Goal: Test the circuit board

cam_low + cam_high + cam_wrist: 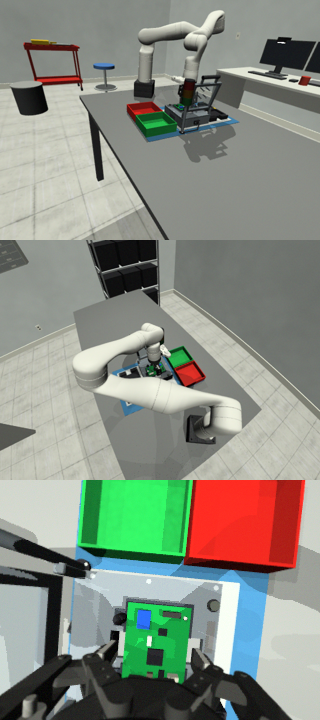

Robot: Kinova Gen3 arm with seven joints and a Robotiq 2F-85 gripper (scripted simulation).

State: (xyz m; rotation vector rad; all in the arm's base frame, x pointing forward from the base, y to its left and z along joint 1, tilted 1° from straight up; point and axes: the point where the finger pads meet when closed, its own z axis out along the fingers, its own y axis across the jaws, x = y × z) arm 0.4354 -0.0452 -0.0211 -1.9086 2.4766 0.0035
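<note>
My gripper is now right at the green circuit board. Also, from my hand: clear lid: 12 cm ahead, 3 cm to the right, 11 cm above; tester bed: 1 cm ahead, 1 cm below; green bin: 1 cm behind, 20 cm to the right, 6 cm below.
</note>
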